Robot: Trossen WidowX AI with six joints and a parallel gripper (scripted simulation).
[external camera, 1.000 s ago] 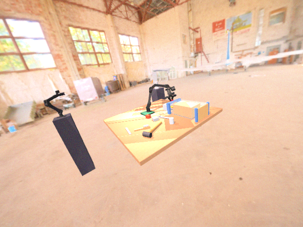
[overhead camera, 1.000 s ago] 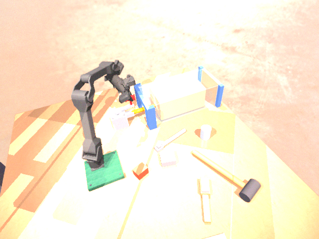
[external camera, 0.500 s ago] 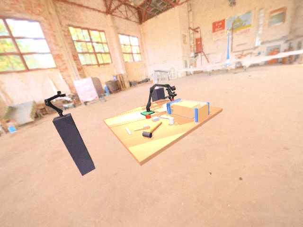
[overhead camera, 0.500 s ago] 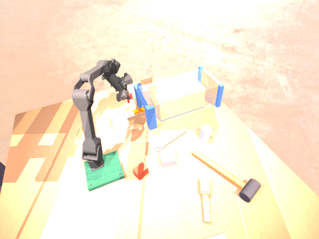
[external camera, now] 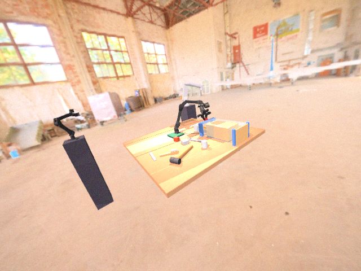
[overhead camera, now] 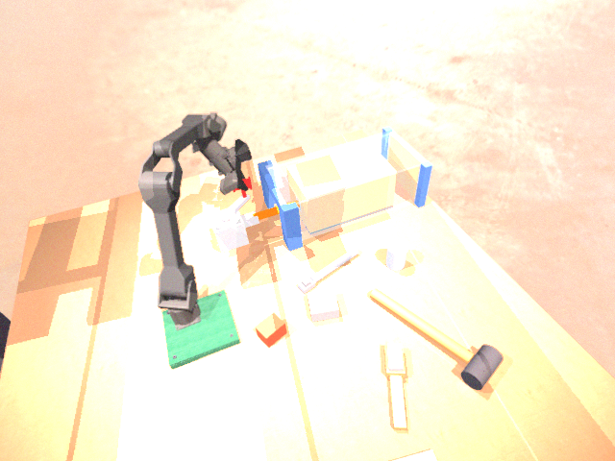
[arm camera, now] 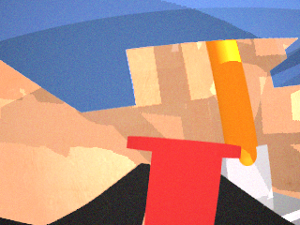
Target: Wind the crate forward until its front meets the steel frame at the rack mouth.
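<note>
My gripper tip is 4 cm past the white crank handle, 2 cm to the left of it and 3 cm above it. From my gripper tip the other things lie so: blue steel frame 7 cm ahead, 6 cm to the right, 3 cm below; hand winch 11 cm behind, 6 cm to the right, 10 cm below; red grip 1 cm behind.
</note>
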